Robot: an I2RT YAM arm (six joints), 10 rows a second.
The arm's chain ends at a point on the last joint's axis. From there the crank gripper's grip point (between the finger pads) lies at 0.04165 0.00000 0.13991 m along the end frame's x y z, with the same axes.
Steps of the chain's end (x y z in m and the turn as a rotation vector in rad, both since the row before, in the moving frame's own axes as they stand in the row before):
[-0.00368, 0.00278, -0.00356, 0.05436, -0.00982, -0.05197]
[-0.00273, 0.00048, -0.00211, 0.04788, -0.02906, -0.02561]
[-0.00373, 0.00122, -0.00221, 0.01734, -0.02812, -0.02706]
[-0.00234, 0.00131, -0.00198, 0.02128, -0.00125, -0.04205]
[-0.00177, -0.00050, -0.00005, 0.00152, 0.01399, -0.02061]
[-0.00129, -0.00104, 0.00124, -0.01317, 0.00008, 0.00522]
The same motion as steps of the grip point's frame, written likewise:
[-0.00531, -0.00696, -0.00342, 0.05436, -0.00982, -0.05197]
[-0.00691, -0.00726, -0.00115, 0.04788, -0.02906, -0.02561]
[-0.00773, -0.00229, -0.00113, 0.01734, -0.02812, -0.02706]
[-0.00261, -0.00341, -0.00198, 0.02128, -0.00125, -0.04205]
[0.00017, -0.00159, -0.00065, 0.00152, 0.01399, -0.02061]
[-0.00128, 0.00102, 0.00122, -0.01317, 0.00008, 0.00522]

